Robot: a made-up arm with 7 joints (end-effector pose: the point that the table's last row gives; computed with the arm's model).
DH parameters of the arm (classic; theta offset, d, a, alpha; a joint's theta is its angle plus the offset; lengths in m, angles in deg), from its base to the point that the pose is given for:
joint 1: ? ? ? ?
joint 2: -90 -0.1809 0.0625 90
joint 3: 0 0.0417 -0.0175 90
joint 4: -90 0.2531 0.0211 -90
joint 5: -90 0.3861 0.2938 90
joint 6: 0 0.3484 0.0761 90
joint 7: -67.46 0 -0.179 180
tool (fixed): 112.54 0.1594 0 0
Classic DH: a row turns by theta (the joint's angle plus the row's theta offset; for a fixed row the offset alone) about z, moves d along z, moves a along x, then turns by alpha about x.
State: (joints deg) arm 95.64 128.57 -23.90 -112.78 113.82 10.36 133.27
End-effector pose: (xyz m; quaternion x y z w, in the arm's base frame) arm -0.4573 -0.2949 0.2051 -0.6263 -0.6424 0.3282 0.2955
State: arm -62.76 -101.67 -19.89 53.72 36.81 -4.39 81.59
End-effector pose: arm -0.5523 0.6450 -0.4372 -0.9683 -0.0113 -0.1221 0.2175
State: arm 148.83 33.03 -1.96 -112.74 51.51 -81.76 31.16
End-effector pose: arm 1.0731 -0.2635 -0.2944 0.4933 0.7365 -0.3065 0.3469
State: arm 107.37 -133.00 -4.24 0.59 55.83 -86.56 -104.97
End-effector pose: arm 0.2618 -0.9783 0.1383 0.4505 -0.0663 -0.3069 0.8357
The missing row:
joint 1: -90 0.1115 0.1583 -90
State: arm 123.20 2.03 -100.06 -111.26 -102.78 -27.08 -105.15
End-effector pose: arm 0.8406 -0.0397 0.3440 -0.6851 -0.0810 -0.6789 0.2512
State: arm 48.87 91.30 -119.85 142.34 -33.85 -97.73 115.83
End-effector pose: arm 0.4386 0.3973 0.0778 -0.1627 -0.8522 -0.4810 0.1263
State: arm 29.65 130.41 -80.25 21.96 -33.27 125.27 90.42
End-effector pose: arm -0.1138 -0.3906 0.5704 0.2656 0.9315 0.1562 0.1933
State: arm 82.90 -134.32 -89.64 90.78 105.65 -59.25 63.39
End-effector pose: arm 0.8041 -0.7469 -0.0178 0.5211 0.7058 -0.3523 0.3259
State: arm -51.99 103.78 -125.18 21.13 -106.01 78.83 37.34
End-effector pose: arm -0.5275 0.2846 0.2368 -0.8291 0.3791 -0.0452 0.4084
